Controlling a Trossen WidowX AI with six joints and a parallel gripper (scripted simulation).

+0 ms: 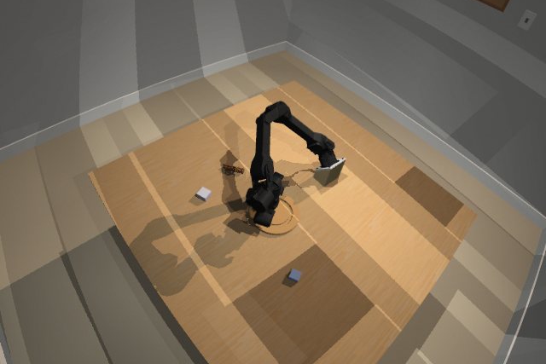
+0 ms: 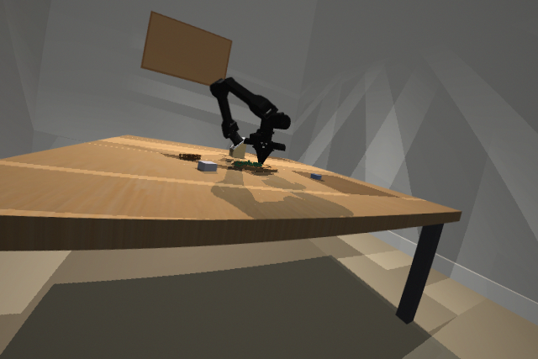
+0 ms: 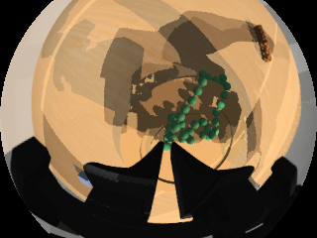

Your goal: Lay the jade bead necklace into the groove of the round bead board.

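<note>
Right now my gripper tip is 4 cm past the round wooden bead board, 1 cm to the left of it and 1 cm above it. Round my gripper tip: blue block: 5 cm ahead, 25 cm to the left, 1 cm below; then pale grey block: 16 cm ahead, 22 cm to the right, 1 cm below.
</note>
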